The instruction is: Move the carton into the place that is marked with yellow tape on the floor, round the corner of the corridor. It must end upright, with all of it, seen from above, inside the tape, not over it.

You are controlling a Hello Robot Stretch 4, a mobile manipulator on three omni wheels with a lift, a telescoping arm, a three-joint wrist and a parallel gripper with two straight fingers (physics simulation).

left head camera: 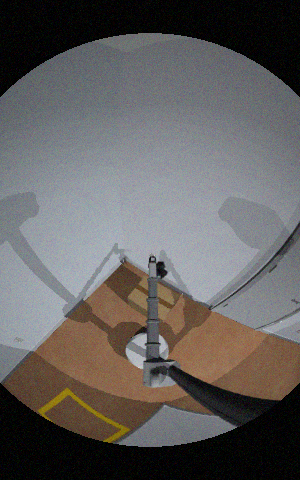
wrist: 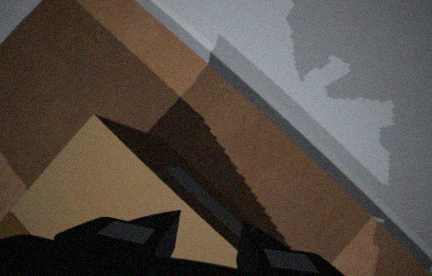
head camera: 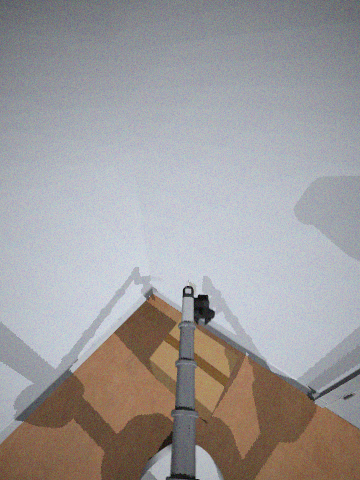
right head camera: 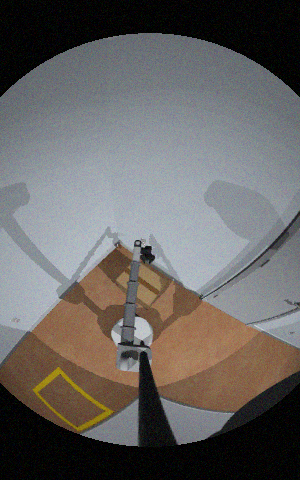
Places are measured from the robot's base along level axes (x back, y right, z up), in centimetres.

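Pixels of known places: gripper, fingertip midpoint: (left head camera: pixel 157 277) (wrist: pixel 208 235) (head camera: pixel 201 323) (right head camera: pixel 146 262).
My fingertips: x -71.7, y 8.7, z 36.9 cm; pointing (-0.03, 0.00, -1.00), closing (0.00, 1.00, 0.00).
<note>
Ahead of a thing's pixels: the offset from my fingertips to its middle. "pt": to the spot under its first point.
The tan carton @[dx +17.3, dy -4.0, dz -23.6 cm] (head camera: pixel 215 348) (left head camera: pixel 165 294) (right head camera: pixel 153 278) (wrist: pixel 95 175), with a brown stripe across its top, stands on the floor near two walls. My gripper (head camera: pixel 203 319) (left head camera: pixel 161 271) (right head camera: pixel 147 256) (wrist: pixel 208 235) is open at the carton's wall-side top edge. In the wrist view, the left finger is over the tan top and the right finger is just past the edge, over the dark side, which carries a grey strip. Finger height and contact cannot be told. The yellow tape outline @[pt dx +148.8, dy -93.0, dz -39.6 cm] (left head camera: pixel 68 392) (right head camera: pixel 59 371) lies at the lower left, away from the carton.
A pale wall (head camera: pixel 180 200) rises beyond the carton and meets another at a corner. A grey door @[pt dx +41.0, dy +92.8, dz +29.4 cm] (left head camera: pixel 260 295) (right head camera: pixel 250 290) is at the right. A grey wall block (left head camera: pixel 165 425) (right head camera: pixel 190 417) juts in at the bottom, beside the tape outline.
</note>
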